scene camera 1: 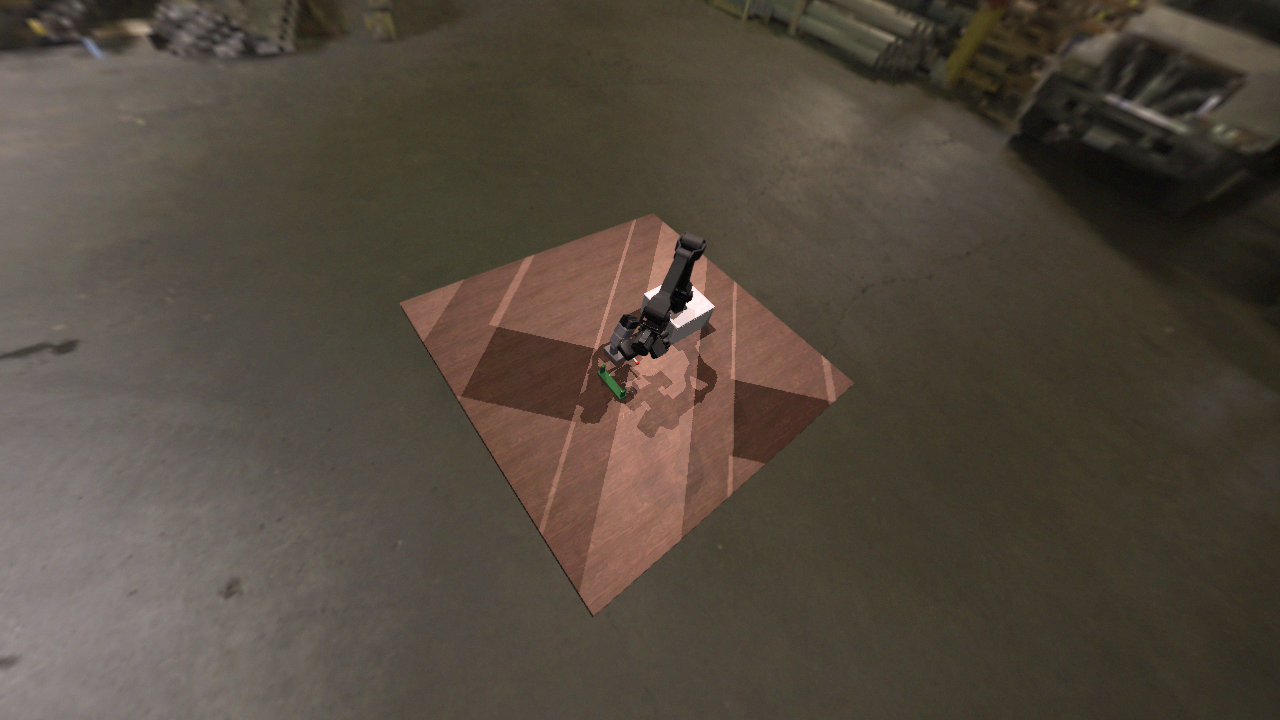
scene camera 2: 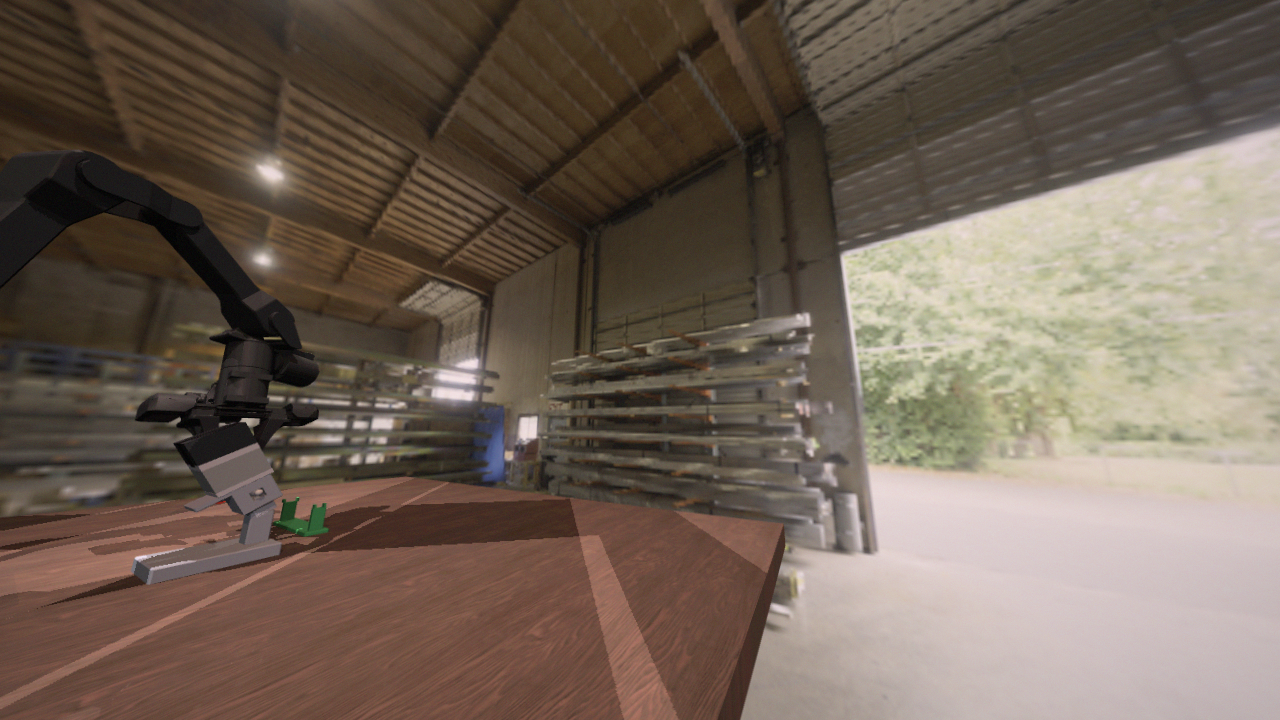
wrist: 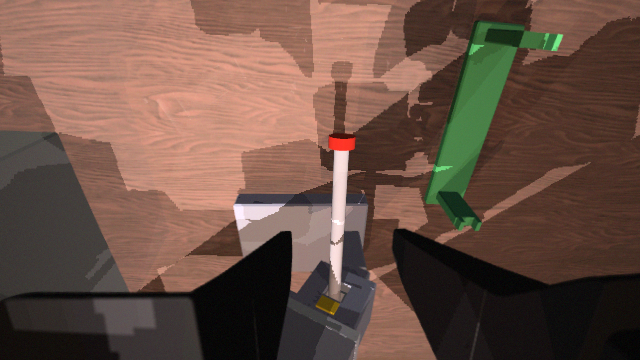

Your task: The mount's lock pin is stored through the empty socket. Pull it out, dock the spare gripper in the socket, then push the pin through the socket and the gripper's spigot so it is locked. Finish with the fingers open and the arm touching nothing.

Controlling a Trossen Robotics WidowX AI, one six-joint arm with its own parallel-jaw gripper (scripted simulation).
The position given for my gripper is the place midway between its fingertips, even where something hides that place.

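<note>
Scene camera 2 shows me my gripper [scene camera 2: 230, 465], and in the wrist view I see my gripper [wrist: 342, 240] too. A lock pin [wrist: 341, 143] is visible. I can see a green cradle [scene camera 2: 288, 521], with the wrist view giving me the cradle [wrist: 492, 46] as well. Then there is a mount [scene camera 2: 254, 544], and the wrist view also shows the mount [wrist: 259, 217].
</note>
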